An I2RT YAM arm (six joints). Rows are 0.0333 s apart.
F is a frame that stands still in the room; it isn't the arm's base.
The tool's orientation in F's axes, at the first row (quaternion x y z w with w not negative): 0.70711 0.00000 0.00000 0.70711
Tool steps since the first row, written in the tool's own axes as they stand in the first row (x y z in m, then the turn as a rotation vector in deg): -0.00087 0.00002 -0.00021 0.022 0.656 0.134; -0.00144 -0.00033 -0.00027 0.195 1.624 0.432; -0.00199 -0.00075 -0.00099 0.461 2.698 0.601; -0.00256 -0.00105 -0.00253 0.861 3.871 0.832
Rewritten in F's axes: -0.00087 0.00021 0.00002 0.022 -0.134 0.656; -0.00144 0.00027 -0.00033 0.195 -0.432 1.624; -0.00199 0.00099 -0.00075 0.461 -0.601 2.698; -0.00256 0.00253 -0.00105 0.861 -0.832 3.871
